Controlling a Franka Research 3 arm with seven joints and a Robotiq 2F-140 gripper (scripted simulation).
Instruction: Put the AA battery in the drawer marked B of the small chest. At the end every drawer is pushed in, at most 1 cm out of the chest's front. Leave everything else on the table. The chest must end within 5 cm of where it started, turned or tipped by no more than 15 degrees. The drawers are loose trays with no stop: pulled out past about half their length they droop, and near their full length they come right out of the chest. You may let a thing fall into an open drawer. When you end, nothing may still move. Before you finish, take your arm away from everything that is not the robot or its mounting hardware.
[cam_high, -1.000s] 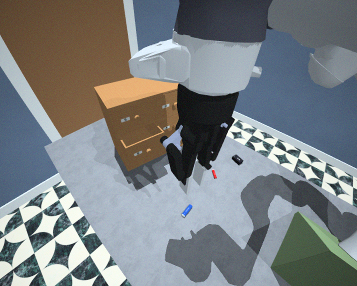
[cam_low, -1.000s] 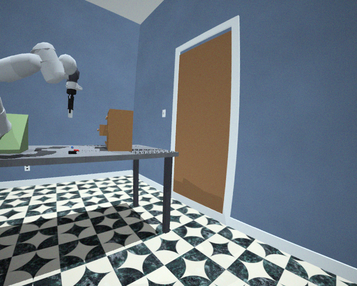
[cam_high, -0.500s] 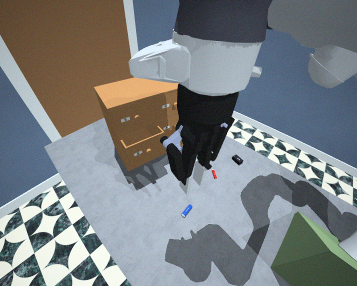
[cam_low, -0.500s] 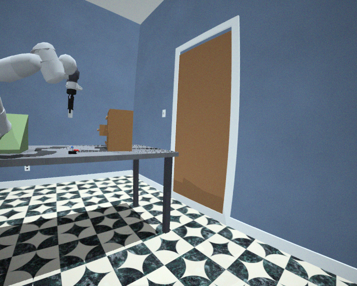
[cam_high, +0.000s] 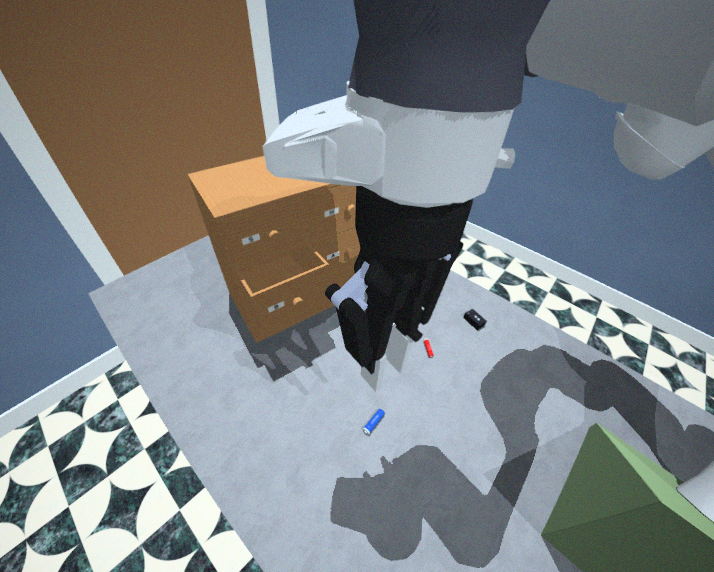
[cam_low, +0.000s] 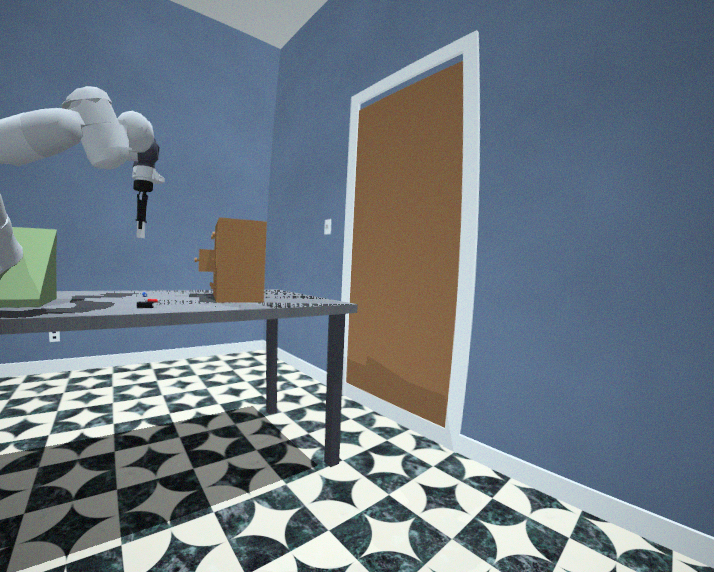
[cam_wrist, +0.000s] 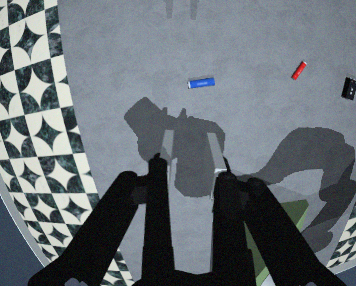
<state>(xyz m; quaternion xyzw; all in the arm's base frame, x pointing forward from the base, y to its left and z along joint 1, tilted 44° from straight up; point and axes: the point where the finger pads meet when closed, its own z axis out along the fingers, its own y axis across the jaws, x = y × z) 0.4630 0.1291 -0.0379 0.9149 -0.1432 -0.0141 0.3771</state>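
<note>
The blue AA battery is 1 cm ahead of my hand, 3 cm to the right of it and 27 cm below it. From my hand the other things lie so: small black object (3 cm behind, 38 cm to the right, 26 cm below); red cylinder (1 cm ahead, 24 cm to the right, 27 cm below).
</note>
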